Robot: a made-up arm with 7 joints.
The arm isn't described. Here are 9 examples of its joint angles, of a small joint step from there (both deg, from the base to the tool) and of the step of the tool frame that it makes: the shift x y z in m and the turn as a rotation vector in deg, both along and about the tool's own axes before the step.
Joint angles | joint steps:
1: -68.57 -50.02 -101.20 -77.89 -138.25 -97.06 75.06 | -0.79 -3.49 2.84 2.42 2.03 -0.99 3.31
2: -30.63 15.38 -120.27 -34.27 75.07 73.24 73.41 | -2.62 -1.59 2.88 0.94 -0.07 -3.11 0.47
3: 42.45 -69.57 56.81 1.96 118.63 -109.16 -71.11 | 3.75 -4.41 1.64 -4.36 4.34 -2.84 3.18
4: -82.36 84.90 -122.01 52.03 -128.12 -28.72 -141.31 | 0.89 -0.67 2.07 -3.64 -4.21 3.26 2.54
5: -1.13 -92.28 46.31 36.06 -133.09 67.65 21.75 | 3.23 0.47 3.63 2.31 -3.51 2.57 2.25
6: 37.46 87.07 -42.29 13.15 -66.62 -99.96 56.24 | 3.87 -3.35 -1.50 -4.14 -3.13 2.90 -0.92
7: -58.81 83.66 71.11 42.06 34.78 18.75 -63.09 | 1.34 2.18 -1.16 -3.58 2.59 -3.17 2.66
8: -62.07 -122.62 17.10 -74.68 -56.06 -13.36 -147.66 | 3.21 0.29 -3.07 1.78 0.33 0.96 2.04
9: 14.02 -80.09 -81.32 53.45 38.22 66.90 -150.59 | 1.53 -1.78 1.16 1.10 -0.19 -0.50 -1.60
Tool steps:
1: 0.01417 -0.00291 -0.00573 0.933 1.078 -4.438
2: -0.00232 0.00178 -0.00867 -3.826 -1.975 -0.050
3: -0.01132 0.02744 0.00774 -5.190 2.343 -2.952
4: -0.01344 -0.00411 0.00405 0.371 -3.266 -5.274
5: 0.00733 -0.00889 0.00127 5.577 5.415 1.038
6: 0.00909 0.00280 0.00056 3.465 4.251 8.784
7: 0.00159 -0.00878 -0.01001 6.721 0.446 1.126
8: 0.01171 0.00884 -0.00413 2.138 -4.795 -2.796
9: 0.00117 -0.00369 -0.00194 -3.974 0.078 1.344
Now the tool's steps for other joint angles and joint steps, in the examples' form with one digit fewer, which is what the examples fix.
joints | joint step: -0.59 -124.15 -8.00 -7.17 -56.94 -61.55 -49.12 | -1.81 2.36 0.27 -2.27 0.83 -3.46 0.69
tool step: -0.0048 -0.0037 -0.0078 4.26 4.45 -1.45
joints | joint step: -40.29 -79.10 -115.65 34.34 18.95 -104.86 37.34 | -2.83 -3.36 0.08 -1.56 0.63 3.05 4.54
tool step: 0.0045 0.0012 -0.0018 3.86 1.40 2.80
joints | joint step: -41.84 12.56 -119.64 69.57 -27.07 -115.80 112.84 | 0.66 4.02 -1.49 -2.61 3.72 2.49 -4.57
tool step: 0.0018 -0.0073 0.0049 -6.11 -2.84 -7.80
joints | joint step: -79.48 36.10 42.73 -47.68 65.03 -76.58 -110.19 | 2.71 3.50 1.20 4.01 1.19 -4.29 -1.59
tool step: -0.0015 0.0055 -0.0317 7.21 5.85 -0.61
